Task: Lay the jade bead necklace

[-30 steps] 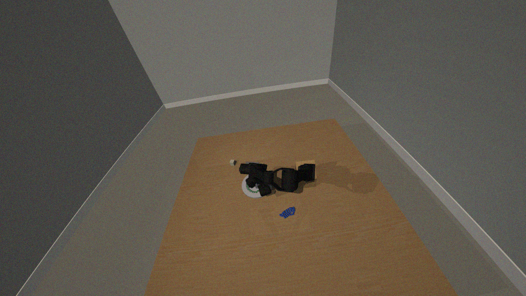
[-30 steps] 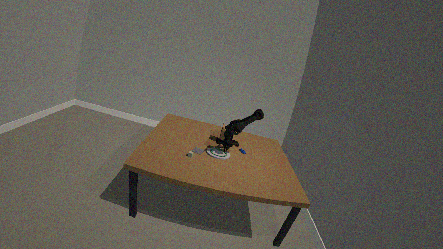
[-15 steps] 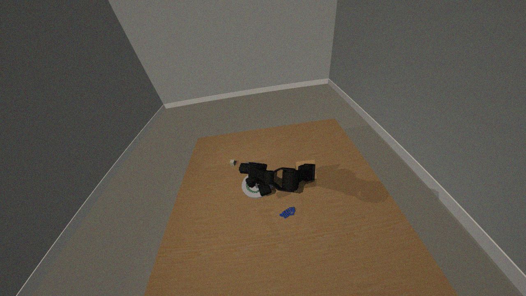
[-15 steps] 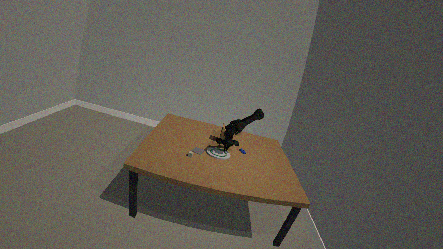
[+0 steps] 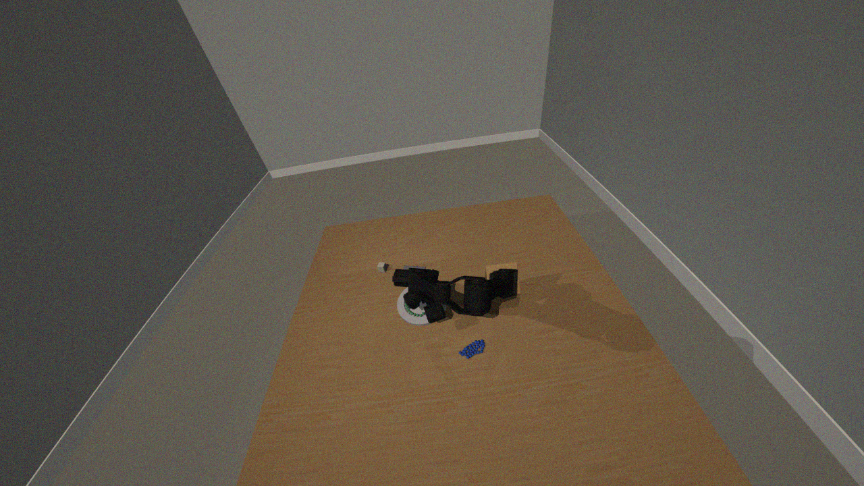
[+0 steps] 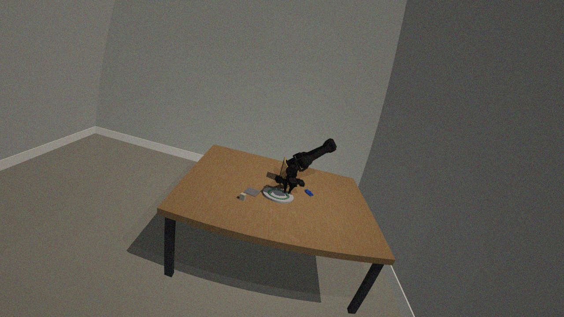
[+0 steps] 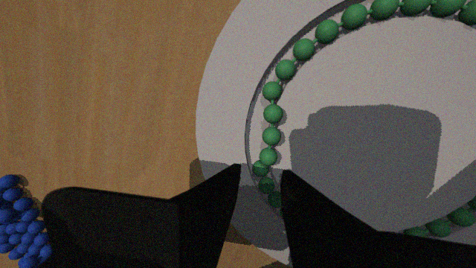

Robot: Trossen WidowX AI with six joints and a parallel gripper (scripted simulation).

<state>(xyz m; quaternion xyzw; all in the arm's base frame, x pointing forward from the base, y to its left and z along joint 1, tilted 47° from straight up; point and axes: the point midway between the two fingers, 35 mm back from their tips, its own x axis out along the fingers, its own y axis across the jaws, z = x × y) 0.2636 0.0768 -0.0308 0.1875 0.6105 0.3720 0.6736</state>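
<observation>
My gripper tip is 4 cm short of the round bead board, 5 cm to the left of it and 1 cm above it. Also, from my gripper tip: pale block 22 cm ahead, 25 cm to the right; then flat grey plate 8 cm ahead, 22 cm to the right, 2 cm below.
</observation>
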